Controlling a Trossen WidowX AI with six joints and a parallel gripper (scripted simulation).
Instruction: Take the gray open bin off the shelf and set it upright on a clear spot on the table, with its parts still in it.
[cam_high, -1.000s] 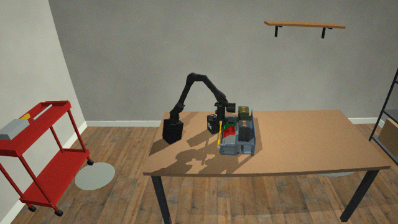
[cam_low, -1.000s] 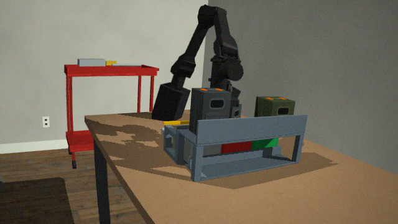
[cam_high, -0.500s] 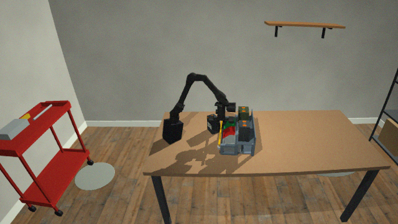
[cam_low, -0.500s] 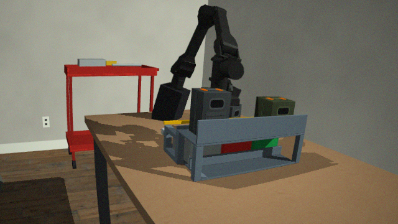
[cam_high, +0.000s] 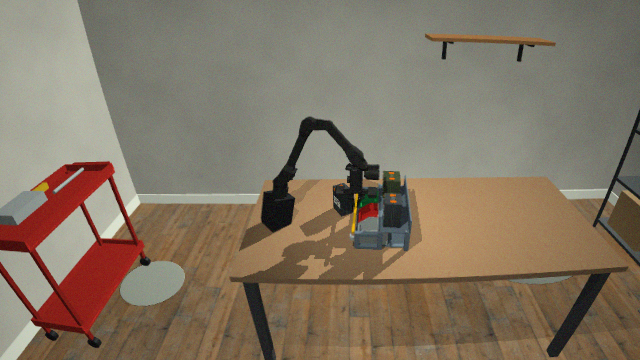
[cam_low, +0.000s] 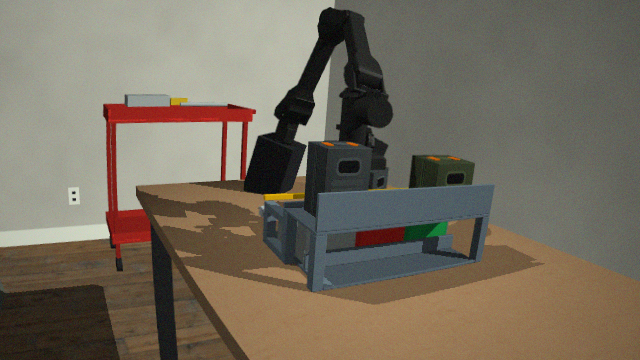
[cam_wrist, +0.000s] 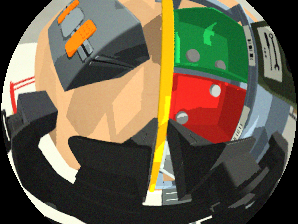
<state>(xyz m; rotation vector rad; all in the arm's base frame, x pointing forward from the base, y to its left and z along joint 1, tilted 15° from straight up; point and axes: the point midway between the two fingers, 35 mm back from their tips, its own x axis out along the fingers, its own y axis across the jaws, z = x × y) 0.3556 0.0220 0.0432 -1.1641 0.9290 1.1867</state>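
Now: hand 3 cm above the yellow stick. From my hand the other things lie so: gray bin (9 cm ahead, 11 cm to the right, 8 cm below); then green bin (8 cm ahead, 12 cm to the left, 8 cm below); then red bin (8 cm ahead, 8 cm below).
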